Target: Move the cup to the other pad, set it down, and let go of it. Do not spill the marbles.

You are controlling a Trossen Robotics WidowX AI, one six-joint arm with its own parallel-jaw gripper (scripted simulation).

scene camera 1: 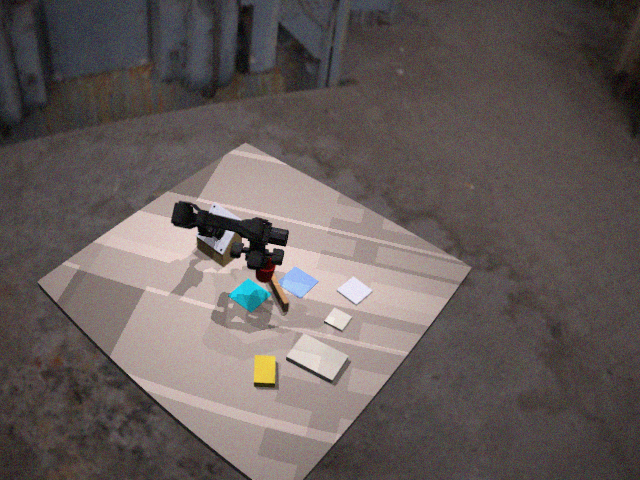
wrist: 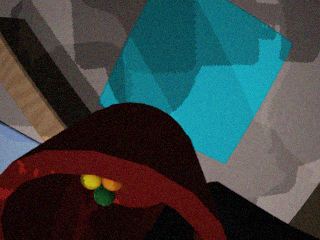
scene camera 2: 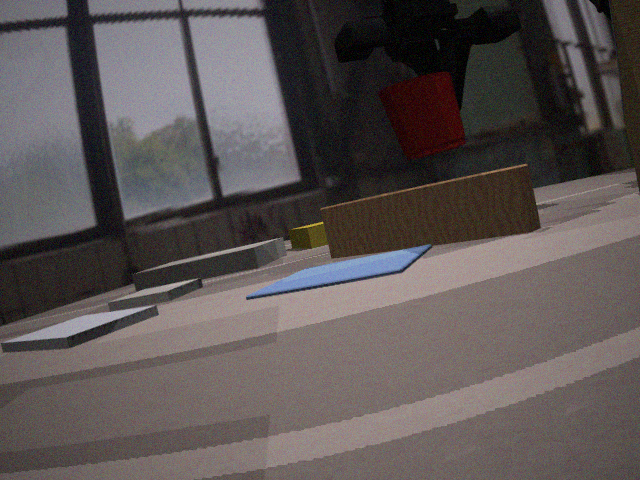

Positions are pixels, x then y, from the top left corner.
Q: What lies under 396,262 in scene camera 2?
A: A blue pad.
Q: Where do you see a wooden bar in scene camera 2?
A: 497,203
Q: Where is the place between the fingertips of my gripper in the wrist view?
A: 197,193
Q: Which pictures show my gripper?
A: Scene camera 1, the wrist view and scene camera 2: all of them.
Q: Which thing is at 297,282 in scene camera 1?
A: A blue pad.
